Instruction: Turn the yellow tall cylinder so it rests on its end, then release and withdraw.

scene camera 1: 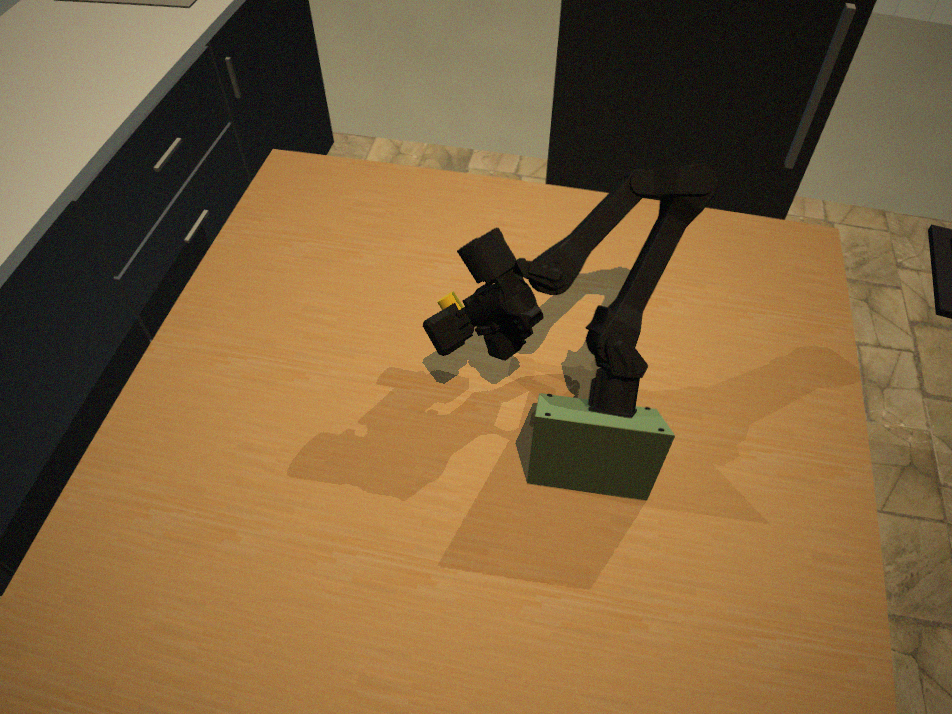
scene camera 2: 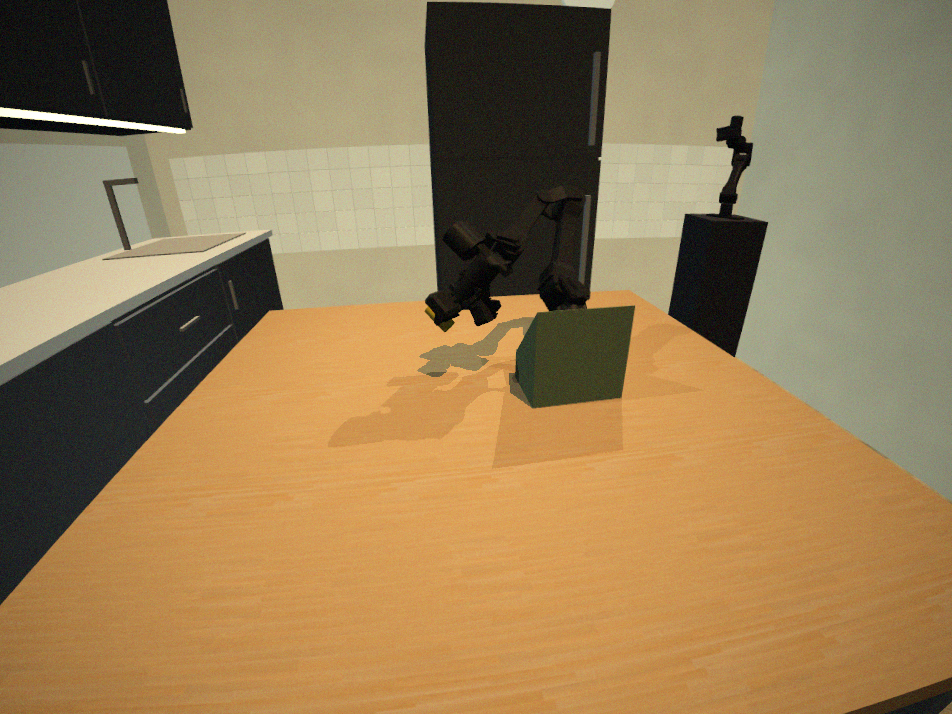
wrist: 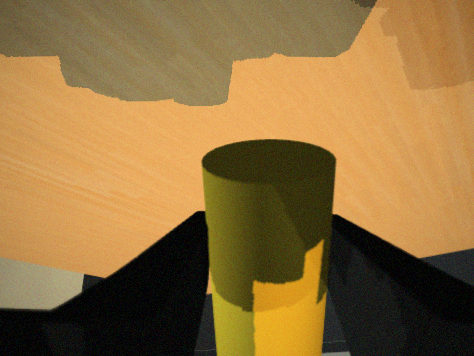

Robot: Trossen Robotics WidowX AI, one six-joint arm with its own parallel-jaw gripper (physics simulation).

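Note:
The yellow tall cylinder (scene camera 1: pixel 449 300) (scene camera 2: pixel 445 326) (wrist: pixel 267 225) is held above the wooden table. In the wrist view one end face and its long side show between two black fingers; its other end runs out of view. In both scene views most of it is hidden behind the gripper. It looks tilted, but the exact angle is hard to tell. My gripper (wrist: pixel 265 226) is shut on the cylinder, one finger against each side. The wrist leans over, with the fingers pointing down and to the left in the scene views.
The wooden table (scene camera 1: pixel 307 599) (scene camera 2: pixel 476 584) lies under the arm. The green base block (scene camera 1: pixel 595 457) (scene camera 2: pixel 584 357) stands to the right of the gripper. A kitchen counter (scene camera 1: pixel 84 84) (scene camera 2: pixel 115 268) runs along the left. A dark refrigerator (scene camera 2: pixel 511 115) stands behind the table.

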